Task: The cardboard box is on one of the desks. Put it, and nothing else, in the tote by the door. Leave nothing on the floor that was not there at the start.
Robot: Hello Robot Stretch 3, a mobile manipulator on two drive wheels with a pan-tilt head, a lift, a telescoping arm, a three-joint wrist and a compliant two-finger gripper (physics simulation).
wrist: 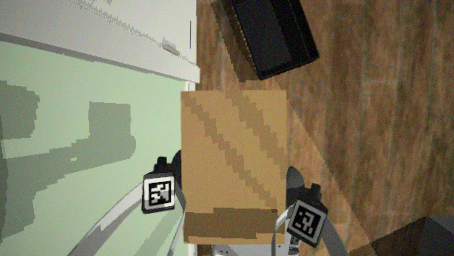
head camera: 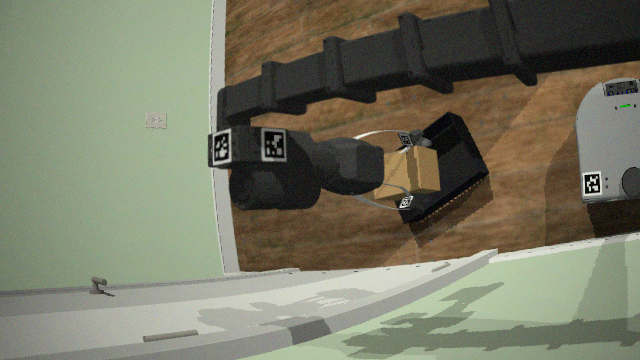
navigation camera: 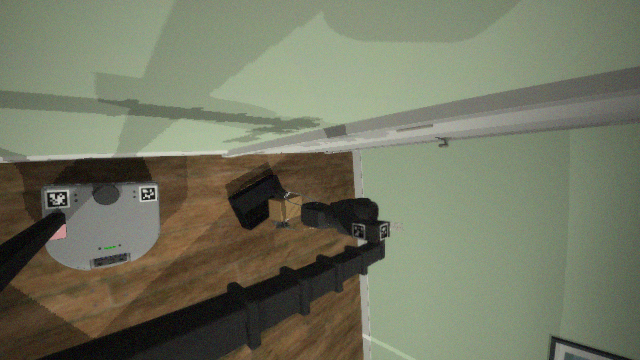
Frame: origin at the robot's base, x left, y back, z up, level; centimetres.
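Where they show: gripper, fingertip midpoint: (wrist: 238, 174) (head camera: 425, 171) (navigation camera: 275, 207); robot's base, link origin: (head camera: 631, 180) (navigation camera: 106, 193).
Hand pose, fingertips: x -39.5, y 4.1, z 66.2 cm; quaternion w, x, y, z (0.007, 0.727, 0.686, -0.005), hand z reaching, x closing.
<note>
Each offset is from my fingertips to the centre of the thing. Level surfaces: height alone.
The cardboard box @[dx -1.9, dy -0.3, dz +2.8 cm] (head camera: 425, 170) (navigation camera: 285, 208) (wrist: 234, 150) is a tan carton held in the air. My gripper (head camera: 416, 171) (navigation camera: 285, 209) (wrist: 238, 174) is shut on it, one finger on each side. The black open tote @[dx -30.7, dy +4.9, dz -61.2 cm] (head camera: 474, 146) (navigation camera: 252, 189) (wrist: 303, 36) stands on the floor. In the head view the box overlaps the tote's left part; in the navigation view it is at the tote's right edge. In the wrist view the tote shows beyond the box's far edge, with a gap between. The height of the box over the tote is hard to tell.
The extended arm (head camera: 370, 65) (navigation camera: 300, 290) reaches past the tote. My grey base (head camera: 610, 145) (navigation camera: 110, 220) stands on the tote's other side. A white door (head camera: 380, 280) and green walls (head camera: 100, 200) (navigation camera: 475, 225) border the wooden floor @[dz -66.2 cm] (head camera: 280, 240). A framed picture hangs low right in the navigation view.
</note>
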